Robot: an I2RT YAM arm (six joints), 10 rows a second.
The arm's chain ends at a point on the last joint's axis. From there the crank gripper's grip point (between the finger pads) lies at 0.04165 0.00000 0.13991 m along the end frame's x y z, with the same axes.
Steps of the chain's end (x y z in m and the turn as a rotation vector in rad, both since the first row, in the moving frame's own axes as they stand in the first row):
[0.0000 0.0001 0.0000 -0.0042 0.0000 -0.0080]
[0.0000 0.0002 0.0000 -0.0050 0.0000 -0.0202]
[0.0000 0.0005 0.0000 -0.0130 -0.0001 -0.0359]
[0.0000 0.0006 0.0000 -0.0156 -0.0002 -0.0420]
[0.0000 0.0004 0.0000 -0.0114 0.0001 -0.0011]
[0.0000 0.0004 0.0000 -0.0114 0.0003 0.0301]
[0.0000 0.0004 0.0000 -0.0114 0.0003 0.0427]
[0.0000 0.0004 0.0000 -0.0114 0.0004 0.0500]
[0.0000 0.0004 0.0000 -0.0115 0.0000 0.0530]
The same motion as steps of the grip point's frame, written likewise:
[0.0000 0.0004 0.0000 -0.0042 0.0000 -0.0080]
[0.0000 0.0001 0.0000 -0.0050 0.0000 -0.0202]
[0.0000 0.0008 0.0000 -0.0130 -0.0001 -0.0359]
[0.0000 0.0010 0.0000 -0.0156 -0.0002 -0.0420]
[0.0000 0.0019 0.0000 -0.0114 0.0001 -0.0011]
[0.0000 0.0032 0.0000 -0.0114 0.0003 0.0301]
[0.0000 0.0038 0.0000 -0.0114 0.0003 0.0427]
[0.0000 0.0041 0.0000 -0.0114 0.0004 0.0500]
[-0.0001 0.0042 0.0000 -0.0115 0.0000 0.0530]

